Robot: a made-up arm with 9 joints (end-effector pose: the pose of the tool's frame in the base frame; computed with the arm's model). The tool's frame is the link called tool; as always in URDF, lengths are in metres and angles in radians. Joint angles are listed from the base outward.
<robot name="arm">
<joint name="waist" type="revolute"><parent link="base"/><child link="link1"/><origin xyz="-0.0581 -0.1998 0.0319" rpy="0 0 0"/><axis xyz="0 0 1"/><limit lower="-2.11" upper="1.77"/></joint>
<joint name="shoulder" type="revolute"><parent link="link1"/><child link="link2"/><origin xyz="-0.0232 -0.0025 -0.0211" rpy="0 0 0"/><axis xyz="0.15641 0.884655 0.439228"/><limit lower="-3.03" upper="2.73"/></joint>
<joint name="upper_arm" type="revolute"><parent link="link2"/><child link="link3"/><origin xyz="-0.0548 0.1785 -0.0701" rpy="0 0 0"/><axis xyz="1 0 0"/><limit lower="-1.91" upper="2.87"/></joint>
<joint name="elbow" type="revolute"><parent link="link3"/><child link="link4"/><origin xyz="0.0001 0.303 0.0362" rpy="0 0 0"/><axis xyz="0 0 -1"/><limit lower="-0.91" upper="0.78"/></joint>
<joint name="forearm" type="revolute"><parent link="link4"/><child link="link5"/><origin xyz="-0.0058 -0.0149 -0.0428" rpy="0 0 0"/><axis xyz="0 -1 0"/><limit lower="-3.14" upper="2.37"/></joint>
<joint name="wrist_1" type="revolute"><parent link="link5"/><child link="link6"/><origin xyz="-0.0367 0.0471 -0.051" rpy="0 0 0"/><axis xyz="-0.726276 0.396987 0.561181"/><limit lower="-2.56" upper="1.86"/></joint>
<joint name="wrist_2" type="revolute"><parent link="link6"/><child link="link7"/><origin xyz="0.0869 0.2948 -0.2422" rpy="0 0 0"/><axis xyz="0.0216 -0.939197 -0.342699"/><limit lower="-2.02" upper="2.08"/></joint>
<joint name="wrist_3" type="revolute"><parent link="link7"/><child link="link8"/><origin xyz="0.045 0.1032 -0.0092" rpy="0 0 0"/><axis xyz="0.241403 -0.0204 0.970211"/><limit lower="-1.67" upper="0.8"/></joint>
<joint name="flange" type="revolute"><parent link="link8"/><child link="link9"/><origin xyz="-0.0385 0.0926 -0.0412" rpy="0 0 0"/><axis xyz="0.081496 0.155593 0.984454"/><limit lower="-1.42" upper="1.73"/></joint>
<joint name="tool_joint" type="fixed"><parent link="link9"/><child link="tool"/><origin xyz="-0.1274 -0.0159 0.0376" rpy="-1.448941 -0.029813 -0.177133"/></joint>
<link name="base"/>
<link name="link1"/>
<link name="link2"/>
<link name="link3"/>
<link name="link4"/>
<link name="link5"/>
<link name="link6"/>
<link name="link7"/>
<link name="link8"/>
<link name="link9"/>
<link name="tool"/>
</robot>
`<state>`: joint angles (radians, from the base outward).
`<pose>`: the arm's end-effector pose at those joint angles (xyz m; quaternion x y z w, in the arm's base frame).
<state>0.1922 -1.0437 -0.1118 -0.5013 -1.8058 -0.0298 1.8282 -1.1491 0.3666</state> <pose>0.0795 0.6367 -0.4916 -0.5332 0.0530 -0.7605 0.3667</pose>
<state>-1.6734 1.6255 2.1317 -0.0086 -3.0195 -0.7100 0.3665 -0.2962 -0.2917</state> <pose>-0.3426 -0.9040 0.2523 0.1944 -0.0264 0.6338 0.7482</pose>
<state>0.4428 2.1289 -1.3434 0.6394 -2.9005 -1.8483 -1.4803 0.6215 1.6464</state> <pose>-0.2862 -0.7969 0.2529 -0.4040 0.5168 0.4285 0.6213</pose>
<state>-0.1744 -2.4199 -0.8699 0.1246 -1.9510 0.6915 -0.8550 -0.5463 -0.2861</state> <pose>0.8465 0.0409 0.4920 -0.2484 0.6953 -0.1463 0.6584</pose>
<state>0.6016 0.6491 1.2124 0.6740 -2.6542 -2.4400 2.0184 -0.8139 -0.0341</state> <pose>-0.6124 -0.1428 -0.0094 0.9084 0.2391 0.3266 0.1050</pose>
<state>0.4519 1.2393 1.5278 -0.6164 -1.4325 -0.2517 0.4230 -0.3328 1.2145</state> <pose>-0.0049 -0.0467 0.7488 0.4235 0.1842 0.7404 0.4884</pose>
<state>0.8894 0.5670 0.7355 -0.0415 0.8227 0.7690 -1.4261 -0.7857 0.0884</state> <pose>-0.9646 0.1904 0.1331 -0.8317 -0.0588 0.5155 0.1978</pose>
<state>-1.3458 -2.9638 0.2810 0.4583 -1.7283 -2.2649 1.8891 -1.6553 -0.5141</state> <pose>-0.0642 -0.1906 0.1504 0.7130 -0.0711 0.6960 0.0468</pose>
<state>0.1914 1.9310 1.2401 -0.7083 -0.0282 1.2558 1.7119 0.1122 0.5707</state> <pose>-0.3103 0.0312 0.7003 0.0944 -0.0874 0.0480 0.9905</pose>
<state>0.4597 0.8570 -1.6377 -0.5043 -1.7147 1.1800 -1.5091 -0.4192 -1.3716</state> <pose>-0.9593 -0.0632 0.2255 -0.0954 0.1278 -0.3374 0.9278</pose>
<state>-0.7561 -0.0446 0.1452 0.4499 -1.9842 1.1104 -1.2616 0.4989 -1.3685</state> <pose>0.3065 0.3542 0.5091 -0.2440 0.2761 0.8730 0.3195</pose>
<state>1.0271 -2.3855 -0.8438 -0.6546 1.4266 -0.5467 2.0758 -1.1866 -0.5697</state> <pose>0.1271 0.5907 0.2250 0.7766 -0.4066 0.3573 0.3225</pose>
